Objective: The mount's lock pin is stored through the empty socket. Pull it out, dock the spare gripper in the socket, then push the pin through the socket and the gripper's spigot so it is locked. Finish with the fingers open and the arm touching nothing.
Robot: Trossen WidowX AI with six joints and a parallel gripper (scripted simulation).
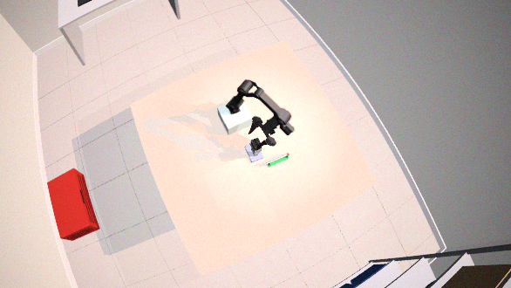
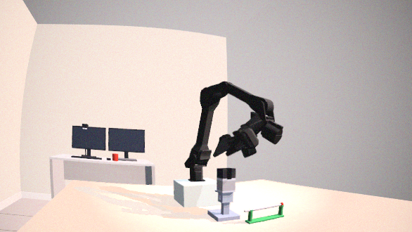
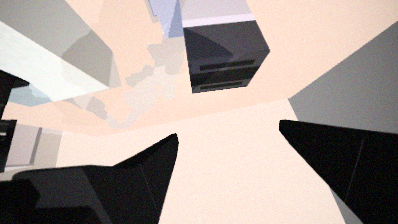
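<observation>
Right now the green rack is 200 mm below my gripper tip, 140 mm to the left of it and 90 mm ahead of it. The rest, counted from my gripper tip: socket (170 mm below, 20 mm to the left); spare gripper (100 mm below, 20 mm to the left, 10 mm ahead).
</observation>
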